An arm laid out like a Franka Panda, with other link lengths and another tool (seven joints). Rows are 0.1 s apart.
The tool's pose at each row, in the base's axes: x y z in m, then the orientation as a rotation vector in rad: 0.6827, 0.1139, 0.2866, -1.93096, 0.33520, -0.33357; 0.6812, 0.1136, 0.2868, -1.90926, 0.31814, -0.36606; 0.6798, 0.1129, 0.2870, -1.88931, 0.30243, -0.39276; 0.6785, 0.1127, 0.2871, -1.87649, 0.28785, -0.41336; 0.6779, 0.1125, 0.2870, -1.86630, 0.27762, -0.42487; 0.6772, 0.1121, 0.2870, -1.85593, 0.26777, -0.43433; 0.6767, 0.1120, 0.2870, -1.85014, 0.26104, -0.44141; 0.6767, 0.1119, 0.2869, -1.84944, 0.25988, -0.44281
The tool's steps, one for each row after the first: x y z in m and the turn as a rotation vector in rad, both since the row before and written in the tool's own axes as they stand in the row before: -0.0013, 0.0000, -0.0009, 0.02541, 0.01544, -0.02251; -0.0010, 0.0001, -0.0012, 0.02303, 0.01212, -0.01937; -0.0011, 0.0000, -0.0007, 0.01565, 0.00807, -0.01725; -0.0005, 0.0002, -0.0004, 0.01206, 0.00374, -0.01043; -0.0005, 0.0001, -0.0006, 0.01212, 0.00255, -0.00915; -0.0004, 0.0000, -0.0003, 0.00699, 0.00206, -0.00687; 0.0000, 0.0001, -0.0001, 0.00091, 0.00045, -0.00134
